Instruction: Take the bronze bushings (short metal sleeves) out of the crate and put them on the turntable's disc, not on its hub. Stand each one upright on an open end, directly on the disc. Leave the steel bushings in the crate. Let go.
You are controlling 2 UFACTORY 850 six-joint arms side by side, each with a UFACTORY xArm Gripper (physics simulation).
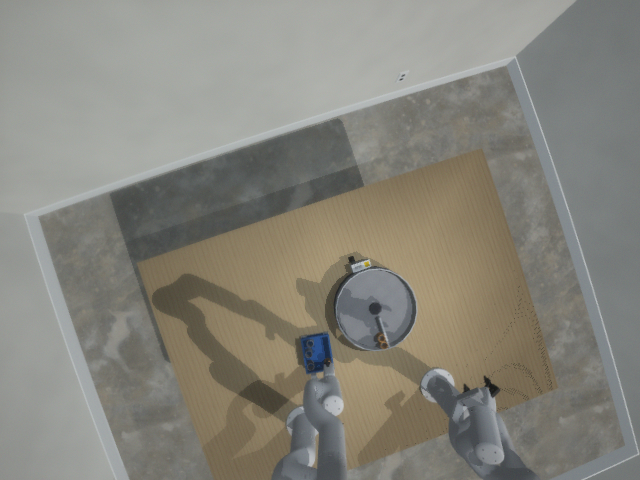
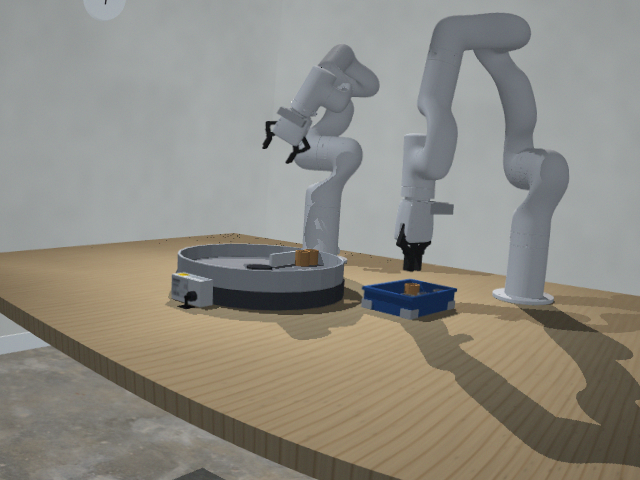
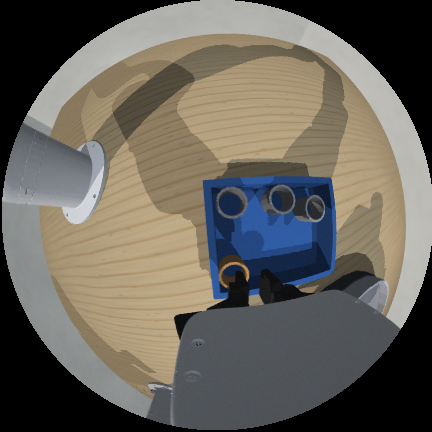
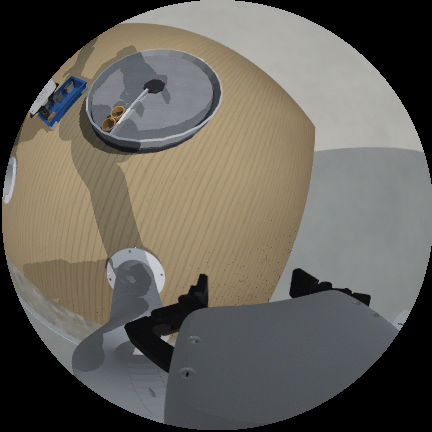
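Observation:
One bronze bushing (image 2: 412, 289) (image 3: 231, 260) stands upright in a corner of the blue crate (image 1: 303, 355) (image 2: 387, 303) (image 3: 210, 235). Three steel bushings (image 3: 217, 204) (image 3: 267, 201) (image 3: 302, 208) are along the crate's opposite side. Two bronze bushings (image 2: 301, 257) (image 2: 313, 257) stand upright on the turntable's disc (image 1: 398, 294) (image 4: 185, 95), beside its straight bar and away from the hub (image 1: 375, 308) (image 4: 154, 86). My left gripper (image 2: 412, 267) (image 3: 250, 282) points down above the crate, near its bronze bushing, slightly open and empty. My right gripper (image 1: 476, 385) (image 2: 277, 153) (image 4: 251, 286) is wide open and empty, high up and away from the turntable.
The turntable's raised rim (image 1: 415, 315) (image 2: 258, 279) surrounds the disc. The straight bar (image 1: 380, 325) (image 2: 281, 258) runs from the hub towards the rim. A control box (image 1: 360, 265) (image 2: 201, 290) with a yellow button is at the turntable's side. The crate is close beside the turntable.

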